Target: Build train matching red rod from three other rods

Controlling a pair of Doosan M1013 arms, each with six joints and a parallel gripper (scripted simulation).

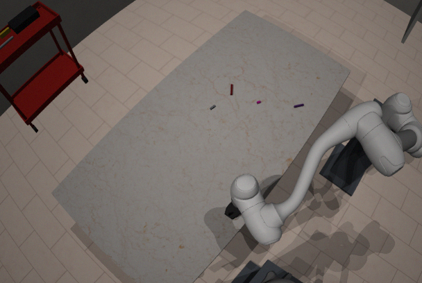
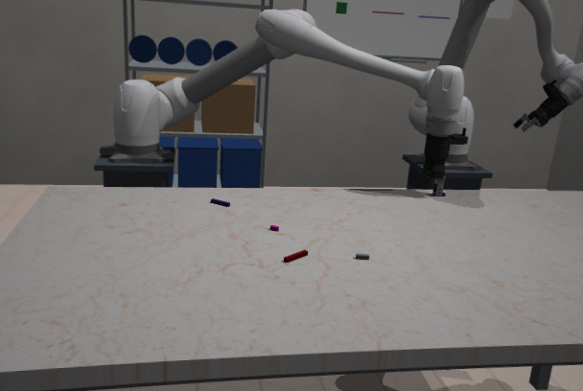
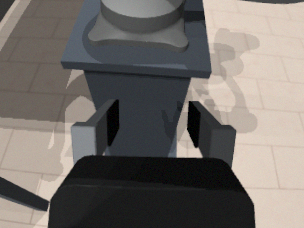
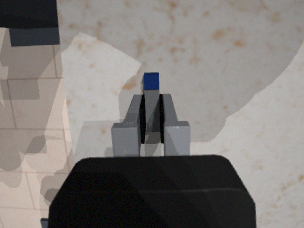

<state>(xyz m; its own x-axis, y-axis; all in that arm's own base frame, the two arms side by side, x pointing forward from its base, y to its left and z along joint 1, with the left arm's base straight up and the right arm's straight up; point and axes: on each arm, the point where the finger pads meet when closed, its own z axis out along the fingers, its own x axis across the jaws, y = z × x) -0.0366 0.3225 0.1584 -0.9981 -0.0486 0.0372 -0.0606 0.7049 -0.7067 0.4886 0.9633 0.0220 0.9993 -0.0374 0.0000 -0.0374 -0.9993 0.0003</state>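
Note:
My right hand is 2 cm to the right of the blue rod and 2 cm above it. The rest, counted from my right hand: magenta rod (57 cm to the right, 30 cm ahead, 2 cm below); then purple rod (71 cm to the right, 11 cm ahead, 2 cm below); then red rod (54 cm to the right, 46 cm ahead, 2 cm below).

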